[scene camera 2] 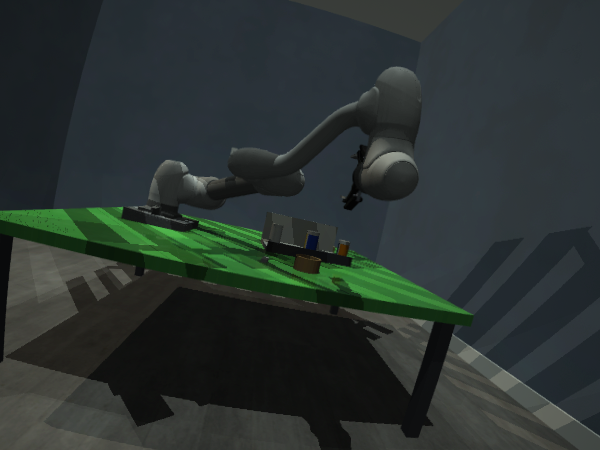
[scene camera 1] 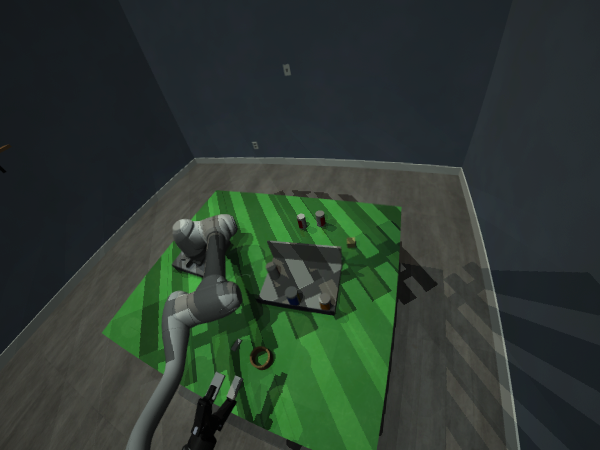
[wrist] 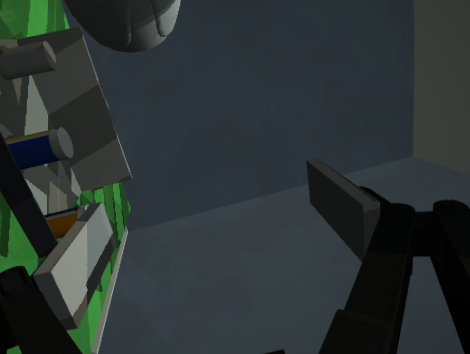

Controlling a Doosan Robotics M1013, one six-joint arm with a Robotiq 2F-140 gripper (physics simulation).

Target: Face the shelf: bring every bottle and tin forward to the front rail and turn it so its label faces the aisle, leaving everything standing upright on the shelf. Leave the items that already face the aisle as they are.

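Where they show: gripper, fingertip midpoint: (scene camera 2: 349, 177) (scene camera 1: 230, 375) (wrist: 210, 202); arm's base, link origin: (scene camera 2: 160, 213) (scene camera 1: 197, 252).
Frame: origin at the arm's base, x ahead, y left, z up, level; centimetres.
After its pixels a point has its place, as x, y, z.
Note:
The grey shelf (scene camera 1: 310, 253) @(77.0, 12.3, 5.1) (scene camera 2: 295, 224) @(69.4, 11.6, 8.6) (wrist: 95, 131) @(78.0, 12.4, 7.2) has a dark front rail (scene camera 1: 310, 310) @(84.9, -16.5, -2.4) (wrist: 25, 200) @(83.9, -16.6, -1.4). A grey can (scene camera 1: 273, 270) @(61.4, -3.7, 6.7) (scene camera 2: 275, 233) @(58.8, -4.7, 2.9) (wrist: 25, 61) @(59.6, -4.7, 3.3) stands upright at its left, back from the rail, with no coloured label showing. A blue-labelled can (scene camera 1: 292, 297) @(77.3, -16.3, 8.1) (scene camera 2: 312, 241) @(75.6, -16.8, 3.9) (wrist: 36, 151) @(75.6, -16.8, 4.1) stands upright at the rail near the middle. An orange-labelled can (scene camera 1: 325, 302) @(92.9, -14.5, 7.0) (scene camera 2: 343, 248) @(91.3, -15.1, 3.5) (wrist: 63, 225) @(91.2, -15.1, 2.4) stands upright at the right front; a finger partly hides it in the wrist view. My gripper (scene camera 1: 227, 380) @(75.7, -56.3, 30.7) (wrist: 210, 202) @(75.7, -56.3, 30.7) is open and empty, raised in front of the shelf, near the table's front edge.
Two red-and-white cans (scene camera 1: 301, 221) @(62.7, 37.5, 2.7) (scene camera 1: 320, 219) @(74.6, 41.2, 2.8) stand behind the shelf. A small tan cube (scene camera 1: 351, 242) @(96.8, 29.0, -0.8) lies at its back right. A brown ring (scene camera 1: 261, 369) @(72.7, -49.5, -1.3) (scene camera 2: 307, 265) @(69.7, -49.6, -1.9) and a small grey block (scene camera 1: 236, 344) @(55.0, -43.1, -3.4) (scene camera 2: 264, 259) @(54.6, -46.2, -3.4) lie in front of it. The arm reaches along the left.

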